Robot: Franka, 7 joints.
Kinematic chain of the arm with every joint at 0, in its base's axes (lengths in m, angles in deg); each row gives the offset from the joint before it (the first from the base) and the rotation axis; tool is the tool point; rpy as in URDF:
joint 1: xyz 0 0 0.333 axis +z
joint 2: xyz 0 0 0 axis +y
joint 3: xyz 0 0 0.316 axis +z
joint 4: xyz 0.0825 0 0 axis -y
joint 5: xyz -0.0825 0 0.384 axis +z
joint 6: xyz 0 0 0 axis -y
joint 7: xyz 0.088 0 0 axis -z
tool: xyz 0 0 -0.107 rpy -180 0 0
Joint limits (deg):
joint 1: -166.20..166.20
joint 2: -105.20..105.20
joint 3: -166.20..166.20
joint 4: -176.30..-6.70
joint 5: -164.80..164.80
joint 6: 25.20..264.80
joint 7: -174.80..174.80
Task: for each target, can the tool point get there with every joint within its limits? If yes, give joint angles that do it. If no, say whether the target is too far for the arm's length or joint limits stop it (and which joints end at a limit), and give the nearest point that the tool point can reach.
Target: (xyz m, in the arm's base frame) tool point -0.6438 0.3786 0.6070
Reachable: yes | joints 138.57 31.08 9.46 -69.97 -48.89 175.85 -131.80
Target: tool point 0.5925 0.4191 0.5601
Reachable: yes | joints 24.06 70.37 104.78 -34.84 25.88 231.92 -23.20
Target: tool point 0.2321 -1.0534 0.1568
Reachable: no: too far | nearest point 0.1822 -0.8268 0.1947 | short by 0.235 m
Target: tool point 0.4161 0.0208 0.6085
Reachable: yes | joints -95.20 65.98 125.38 -120.79 -8.80 98.40 -26.20
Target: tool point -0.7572 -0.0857 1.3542
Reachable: no: too far | nearest point -0.5098 -0.0577 1.0206 | short by 0.416 m
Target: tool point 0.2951 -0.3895 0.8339
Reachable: yes | joints -123.90 -5.08 72.51 -64.77 -26.56 79.55 -126.79
